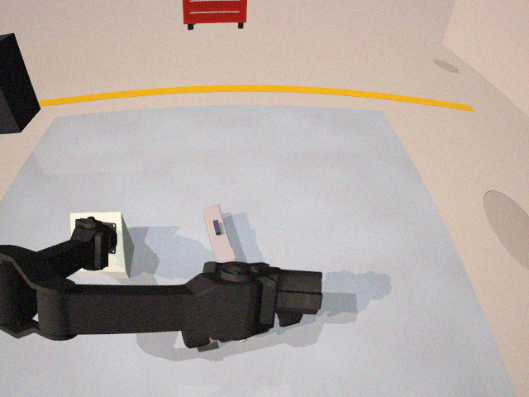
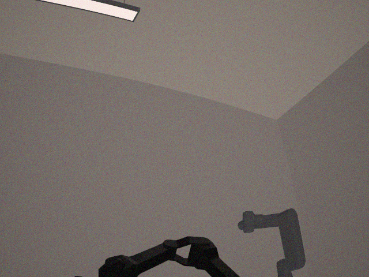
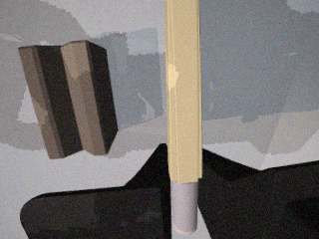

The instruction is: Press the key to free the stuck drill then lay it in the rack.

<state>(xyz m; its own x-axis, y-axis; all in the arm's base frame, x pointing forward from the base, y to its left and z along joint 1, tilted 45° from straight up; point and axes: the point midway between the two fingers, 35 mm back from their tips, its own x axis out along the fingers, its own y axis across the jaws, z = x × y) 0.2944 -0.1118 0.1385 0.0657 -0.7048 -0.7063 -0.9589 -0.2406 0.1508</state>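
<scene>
Right now the drill is 4 cm to the left of my gripper tip, 3 cm above it and 1 cm behind it. From my gripper tip the other things lie so: dark key: 22 cm to the left, 5 cm behind, 1 cm above; brown grooved rack: 7 cm behind, 2 cm to the left, 2 cm below; grey block: 20 cm to the left, 4 cm behind.
</scene>
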